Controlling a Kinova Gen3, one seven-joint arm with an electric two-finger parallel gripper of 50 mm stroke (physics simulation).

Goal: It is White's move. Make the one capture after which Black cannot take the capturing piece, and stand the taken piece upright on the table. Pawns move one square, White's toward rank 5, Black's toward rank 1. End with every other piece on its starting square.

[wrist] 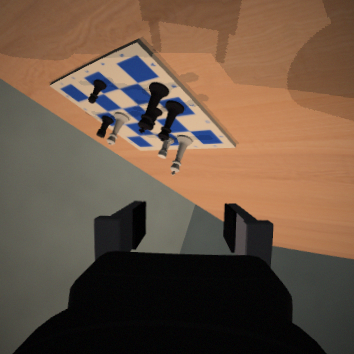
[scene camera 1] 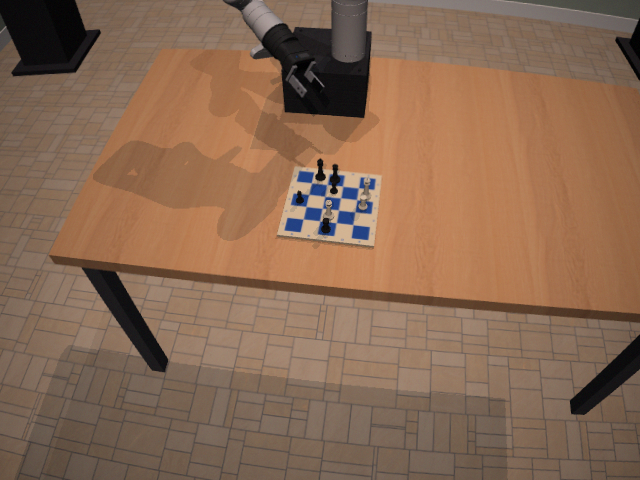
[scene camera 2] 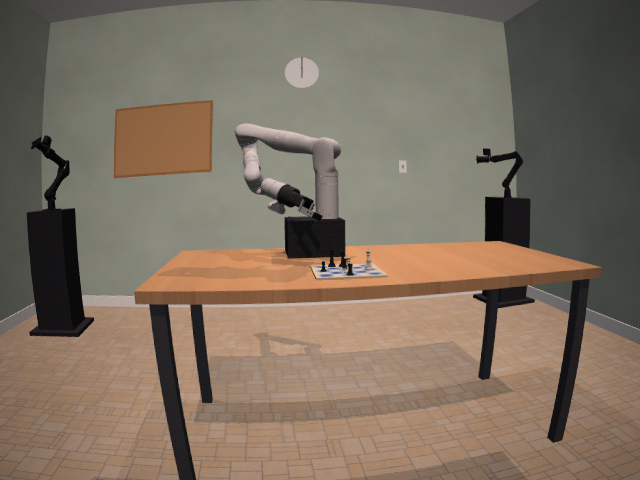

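Pixels of known places: gripper, between the fingertips: (wrist: 184, 218) (scene camera 1: 313, 92) (scene camera 2: 317, 216); arm's base, origin of its link: (scene camera 1: 348, 53) (scene camera 2: 327, 218).
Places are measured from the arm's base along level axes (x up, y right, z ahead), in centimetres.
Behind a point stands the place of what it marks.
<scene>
The blue and cream board (scene camera 1: 286, 231) @[x -13.8, y 12.6, z 51.4 cm] (scene camera 2: 318, 276) @[x -13.8, y 13.5, z 50.5 cm] (wrist: 145, 46) @[x -14.3, y 11.3, z 30.8 cm] bears upright pieces. In scene camera 1, a tall black piece (scene camera 1: 320, 170) @[x -10.9, y 5.8, z 34.7 cm] (scene camera 2: 331, 259) @[x -11.4, y 6.0, z 34.8 cm] (wrist: 155, 106) @[x -11.1, y 5.6, z 33.8 cm] and another black piece (scene camera 1: 334, 174) @[x -11.5, y 2.4, z 35.4 cm] (wrist: 172, 119) @[x -11.6, y 2.1, z 34.5 cm] stand side by side in the far row. A small black piece (scene camera 1: 333, 189) @[x -12.7, y 2.5, z 39.2 cm] is just in front. Another small black one (scene camera 1: 299, 197) @[x -12.4, y 10.3, z 42.3 cm] (scene camera 2: 323, 266) @[x -12.3, y 10.3, z 42.3 cm] (wrist: 97, 90) @[x -12.4, y 10.2, z 41.7 cm] is at the left edge. A tall white piece (scene camera 1: 366, 189) @[x -10.9, y -5.3, z 40.4 cm] (scene camera 2: 368, 259) (wrist: 182, 153) @[x -11.1, y -5.4, z 39.4 cm] and a shorter white one (scene camera 1: 362, 203) @[x -12.0, y -4.4, z 43.8 cm] (wrist: 165, 148) @[x -11.7, y -4.5, z 42.9 cm] are at the right. A white piece (scene camera 1: 328, 209) @[x -11.0, y 3.3, z 46.9 cm] (wrist: 118, 128) @[x -11.4, y 3.1, z 46.0 cm] stands directly behind a black piece (scene camera 1: 326, 225) @[x -11.9, y 3.6, z 50.8 cm] (scene camera 2: 349, 269) @[x -12.1, y 4.0, z 50.9 cm] (wrist: 104, 126) @[x -12.0, y 3.8, z 49.9 cm]. My gripper (scene camera 1: 311, 88) @[x 2.1, y 8.0, z 21.1 cm] (scene camera 2: 313, 213) @[x 2.1, y 8.0, z 21.1 cm] (wrist: 184, 218) @[x 2.1, y 8.0, z 21.1 cm] is open and empty, above and behind the board.
The wooden table (scene camera 1: 465, 206) @[x -14.5, y -29.3, z 41.3 cm] (scene camera 2: 439, 268) @[x -14.5, y -28.8, z 46.9 cm] (wrist: 300, 200) @[x -14.5, y -32.7, z 31.2 cm] extends around the board. The black base block (scene camera 1: 325, 98) @[x -8.6, y 5.8, z 9.5 cm] (scene camera 2: 315, 240) @[x -7.8, y 6.7, z 9.4 cm] stands at its back edge. Two black pedestals (scene camera 2: 54, 268) (scene camera 2: 507, 222) stand beyond the table. The arm's shadow falls left of the board in scene camera 1.
</scene>
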